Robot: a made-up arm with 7 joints.
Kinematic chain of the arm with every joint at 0, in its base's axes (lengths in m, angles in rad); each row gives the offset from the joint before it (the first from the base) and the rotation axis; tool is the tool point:
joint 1: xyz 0 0 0.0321 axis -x
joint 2: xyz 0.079 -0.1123 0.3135 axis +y
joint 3: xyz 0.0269 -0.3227 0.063 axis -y
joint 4: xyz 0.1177 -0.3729 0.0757 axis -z
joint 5: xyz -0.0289 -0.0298 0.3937 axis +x
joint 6: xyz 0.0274 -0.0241 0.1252 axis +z
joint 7: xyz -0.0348 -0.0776 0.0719 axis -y
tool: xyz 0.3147 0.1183 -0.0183
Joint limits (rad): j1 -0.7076..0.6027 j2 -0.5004..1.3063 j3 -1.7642..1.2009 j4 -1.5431..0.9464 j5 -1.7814..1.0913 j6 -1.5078..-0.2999 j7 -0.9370..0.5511
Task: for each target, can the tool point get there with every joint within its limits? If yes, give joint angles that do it. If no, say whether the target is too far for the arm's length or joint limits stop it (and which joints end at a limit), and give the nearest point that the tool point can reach.
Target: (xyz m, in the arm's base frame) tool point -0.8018 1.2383 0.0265
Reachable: no: joint limits stop it (at a limit: joint 1, joint 2, joint 5, joint 7) | nearest point -0.4868 -0.0109 0.7480 | short by 1.477 m
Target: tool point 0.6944 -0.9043 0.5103
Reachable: yes | joints 0.3076 0.8640 -0.7342 0.6915 -0.9210 -0.8848 -0.7802
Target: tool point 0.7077 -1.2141 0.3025
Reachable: yes | joints -0.4911 0.1502 -0.5085 0.1005 -0.9816 -1.3358 -0.4146
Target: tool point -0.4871 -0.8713 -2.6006
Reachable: no: too far | nearest point -0.0631 -0.5967 -1.0594 | short by 1.622 m
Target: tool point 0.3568 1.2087 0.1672
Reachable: no: joint limits stop it (at a limit: joint 1, joint 5, joint 7) | nearest point 0.3568 0.1185 0.9174 | short by 1.323 m
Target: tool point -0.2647 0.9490 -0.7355
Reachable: no: joint limits stop it (at a limit: joint 1, joint 2, joint 3, joint 4, joint 7) | nearest point -0.0630 -0.0982 -0.7302 | short by 1.066 m
